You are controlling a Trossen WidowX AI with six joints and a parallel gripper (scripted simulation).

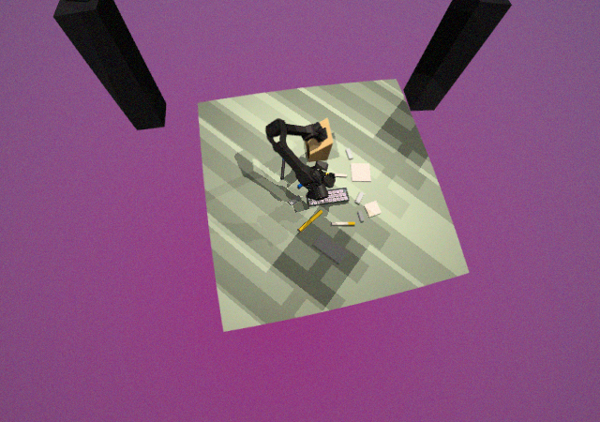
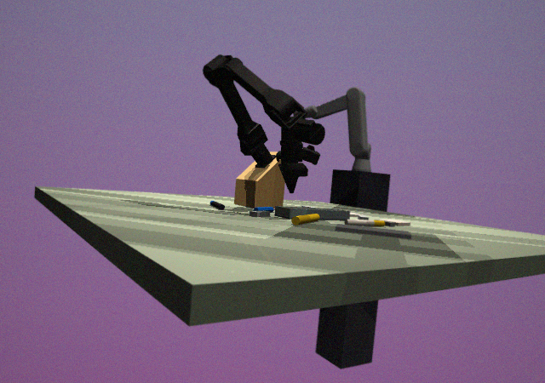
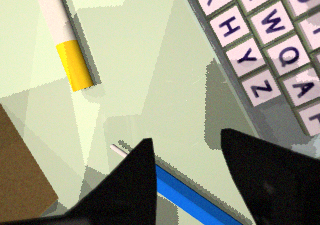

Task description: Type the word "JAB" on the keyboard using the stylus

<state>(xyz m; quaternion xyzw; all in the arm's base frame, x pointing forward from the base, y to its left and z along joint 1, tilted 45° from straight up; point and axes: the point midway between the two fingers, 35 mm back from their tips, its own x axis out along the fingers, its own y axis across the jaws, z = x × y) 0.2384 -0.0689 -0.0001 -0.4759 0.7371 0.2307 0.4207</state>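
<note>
My gripper tip is 60 mm above the blue stylus, 50 mm past it and 30 mm to the left of it. Also, from my gripper tip: dark pen 160 mm to the right, 160 mm behind, 60 mm below; then stylus tip 70 mm behind, 60 mm below, 10 mm to the right; then yellow marker 180 mm ahead, 60 mm to the right, 60 mm below.
</note>
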